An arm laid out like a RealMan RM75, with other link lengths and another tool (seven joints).
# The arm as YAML. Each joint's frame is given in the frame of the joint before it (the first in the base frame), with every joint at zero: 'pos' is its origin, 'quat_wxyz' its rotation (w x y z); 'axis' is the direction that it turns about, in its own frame. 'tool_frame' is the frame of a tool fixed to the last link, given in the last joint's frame.
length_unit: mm
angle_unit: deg
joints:
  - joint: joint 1
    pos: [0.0, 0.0, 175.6]
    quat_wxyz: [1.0, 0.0, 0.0, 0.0]
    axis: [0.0, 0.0, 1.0]
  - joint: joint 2
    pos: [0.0, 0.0, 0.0]
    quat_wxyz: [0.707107, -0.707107, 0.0, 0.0]
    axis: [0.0, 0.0, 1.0]
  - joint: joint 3
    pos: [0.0, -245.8, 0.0]
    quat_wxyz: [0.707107, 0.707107, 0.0, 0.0]
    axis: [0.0, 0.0, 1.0]
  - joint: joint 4
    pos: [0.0, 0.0, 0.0]
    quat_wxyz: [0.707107, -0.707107, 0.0, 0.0]
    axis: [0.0, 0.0, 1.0]
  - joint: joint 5
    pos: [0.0, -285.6, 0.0]
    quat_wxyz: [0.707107, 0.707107, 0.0, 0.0]
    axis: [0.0, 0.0, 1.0]
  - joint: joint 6
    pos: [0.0, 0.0, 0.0]
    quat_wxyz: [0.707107, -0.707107, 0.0, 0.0]
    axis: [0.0, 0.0, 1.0]
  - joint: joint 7
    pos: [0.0, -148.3, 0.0]
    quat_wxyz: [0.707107, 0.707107, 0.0, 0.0]
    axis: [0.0, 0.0, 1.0]
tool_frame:
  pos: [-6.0, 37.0, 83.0]
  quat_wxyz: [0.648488, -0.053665, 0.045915, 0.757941]
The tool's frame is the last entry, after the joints.
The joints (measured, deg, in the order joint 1, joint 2, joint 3, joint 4, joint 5, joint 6, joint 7), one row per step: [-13.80, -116.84, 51.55, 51.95, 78.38, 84.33, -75.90]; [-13.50, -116.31, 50.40, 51.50, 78.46, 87.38, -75.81]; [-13.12, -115.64, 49.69, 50.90, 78.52, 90.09, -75.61]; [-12.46, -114.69, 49.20, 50.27, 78.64, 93.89, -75.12]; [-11.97, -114.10, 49.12, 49.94, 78.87, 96.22, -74.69]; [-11.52, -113.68, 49.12, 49.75, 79.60, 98.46, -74.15]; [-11.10, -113.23, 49.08, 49.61, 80.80, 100.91, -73.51]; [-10.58, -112.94, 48.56, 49.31, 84.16, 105.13, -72.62]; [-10.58, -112.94, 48.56, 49.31, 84.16, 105.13, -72.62]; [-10.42, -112.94, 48.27, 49.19, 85.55, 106.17, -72.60]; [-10.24, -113.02, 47.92, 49.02, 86.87, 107.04, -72.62]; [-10.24, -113.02, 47.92, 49.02, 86.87, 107.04, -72.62]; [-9.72, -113.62, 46.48, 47.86, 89.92, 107.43, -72.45]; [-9.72, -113.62, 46.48, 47.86, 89.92, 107.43, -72.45]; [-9.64, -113.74, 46.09, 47.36, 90.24, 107.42, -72.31]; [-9.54, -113.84, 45.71, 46.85, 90.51, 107.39, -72.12]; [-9.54, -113.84, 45.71, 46.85, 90.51, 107.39, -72.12]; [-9.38, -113.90, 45.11, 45.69, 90.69, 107.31, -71.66]
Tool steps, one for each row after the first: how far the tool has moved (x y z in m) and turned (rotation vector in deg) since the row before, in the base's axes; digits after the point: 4 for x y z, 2 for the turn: [-0.0013, -0.0103, 0.0056, -0.67, -0.55, -1.42]; [-0.0024, -0.0102, 0.0041, -0.82, -0.28, -1.23]; [-0.0027, -0.0155, 0.0040, -1.39, -0.04, -2.07]; [-0.0020, -0.0104, 0.0013, -1.04, 0.21, -1.35]; [-0.0020, -0.0107, -0.0010, -1.32, 0.55, -1.40]; [-0.0027, -0.0119, -0.0017, -1.64, 0.88, -1.57]; [-0.0056, -0.0216, -0.0062, -3.64, 1.55, -2.21]; [0.0000, 0.0000, 0.0000, 0.00, 0.00, 0.00]; [-0.0028, -0.0062, -0.0025, -1.31, 0.52, -0.15]; [-0.0029, -0.0057, -0.0025, -1.19, 0.37, 0.08]; [0.0000, 0.0000, 0.0000, 0.00, 0.00, 0.00]; [-0.0108, -0.0086, -0.0080, -1.53, 0.46, 2.09]; [0.0000, 0.0000, 0.0000, 0.00, 0.00, 0.00]; [-0.0021, -0.0011, -0.0013, -0.01, -0.22, 0.54]; [-0.0022, -0.0011, -0.0011, 0.05, -0.21, 0.53]; [0.0000, 0.0000, 0.0000, 0.00, 0.00, 0.00]; [-0.0039, -0.0018, -0.0016, 0.25, -0.56, 0.94]
